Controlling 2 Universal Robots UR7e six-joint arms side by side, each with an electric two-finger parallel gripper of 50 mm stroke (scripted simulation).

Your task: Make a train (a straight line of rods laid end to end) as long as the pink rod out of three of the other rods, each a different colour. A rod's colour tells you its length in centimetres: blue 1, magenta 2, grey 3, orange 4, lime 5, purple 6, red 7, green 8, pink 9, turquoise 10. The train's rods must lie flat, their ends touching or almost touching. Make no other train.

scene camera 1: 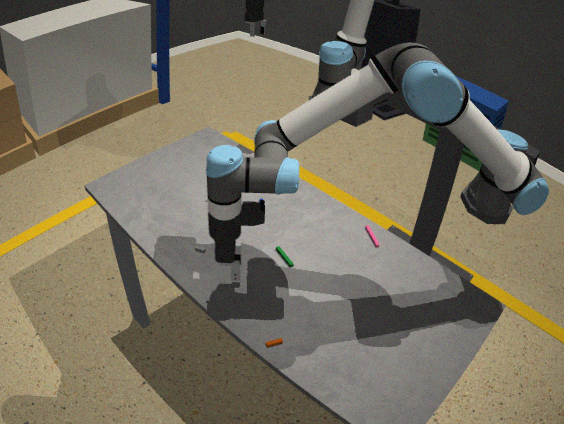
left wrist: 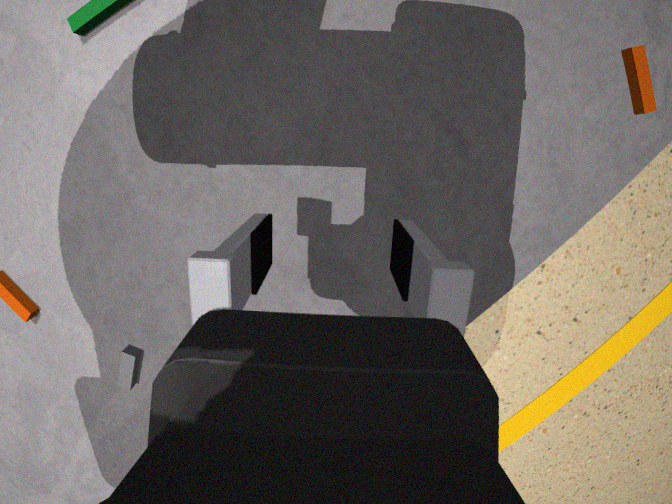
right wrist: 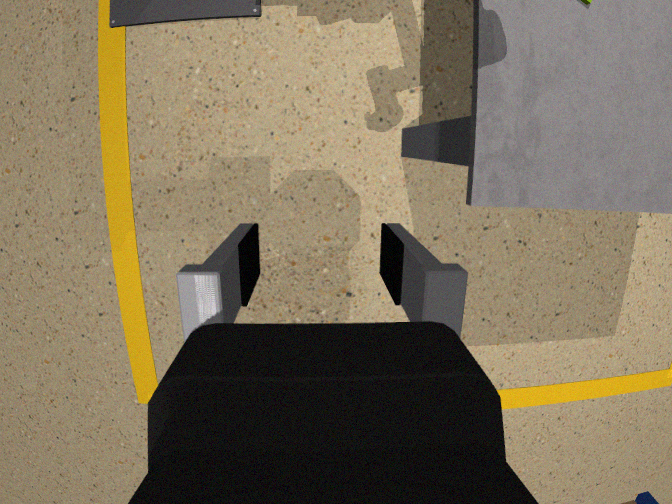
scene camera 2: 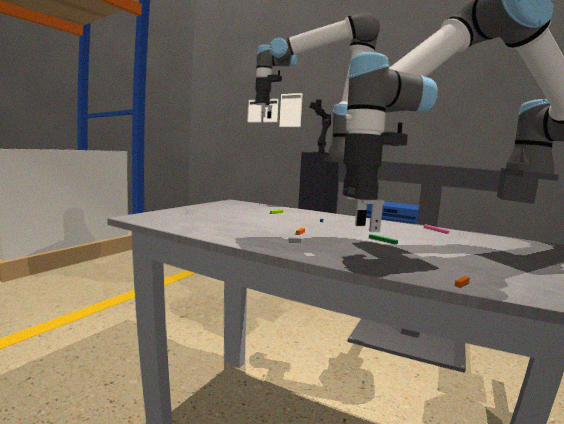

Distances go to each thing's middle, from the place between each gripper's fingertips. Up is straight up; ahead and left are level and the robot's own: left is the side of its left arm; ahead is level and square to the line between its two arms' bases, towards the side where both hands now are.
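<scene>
Grey rod [left wrist: 130,358]: 400 mm below my right hand, 610 mm ahead of it and 620 mm to the left of it.
My left gripper [scene camera 2: 367,228] is 10 mm short of the grey rod, 70 mm above it and 170 mm to the left of it.
</scene>
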